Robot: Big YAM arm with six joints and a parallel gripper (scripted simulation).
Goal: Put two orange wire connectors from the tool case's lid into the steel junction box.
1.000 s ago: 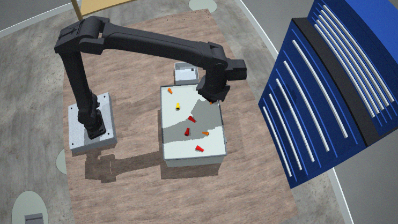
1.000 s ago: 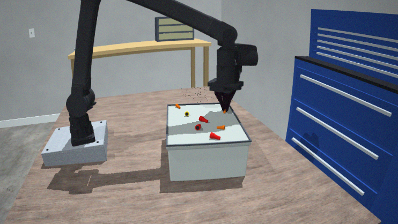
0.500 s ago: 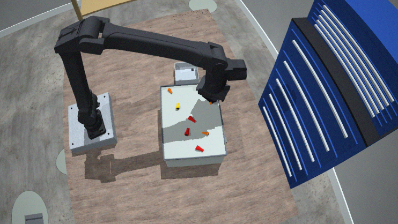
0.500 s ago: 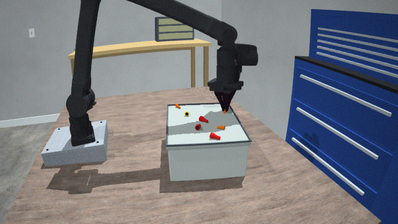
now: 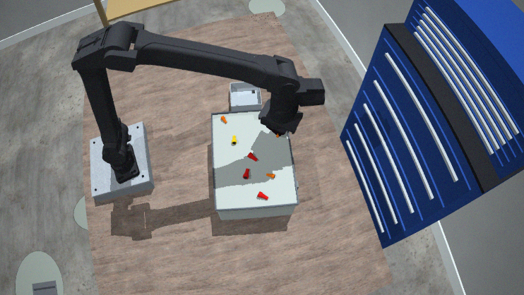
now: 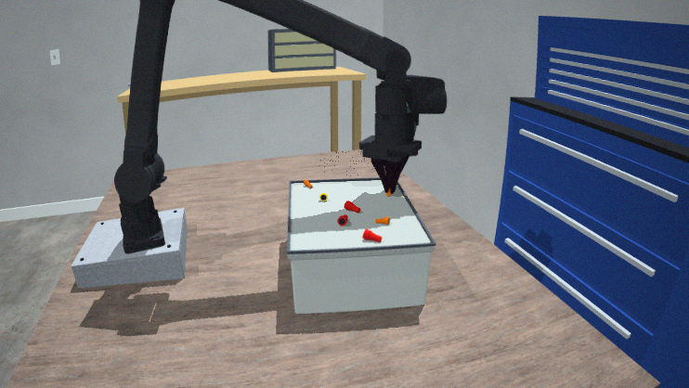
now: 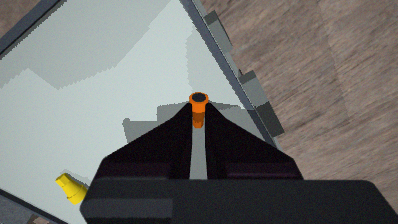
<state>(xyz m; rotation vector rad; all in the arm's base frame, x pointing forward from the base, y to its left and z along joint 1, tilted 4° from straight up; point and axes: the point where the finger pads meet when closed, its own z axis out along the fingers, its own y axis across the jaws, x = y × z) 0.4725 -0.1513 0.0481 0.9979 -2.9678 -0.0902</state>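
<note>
My hand is 23 cm to the right of the junction box floor and 13 cm above it. Round my hand: yellow wire connector 12 cm behind, 4 cm to the left, 1 cm below; tool case 9 cm behind, 4 cm below, 3 cm to the right.
</note>
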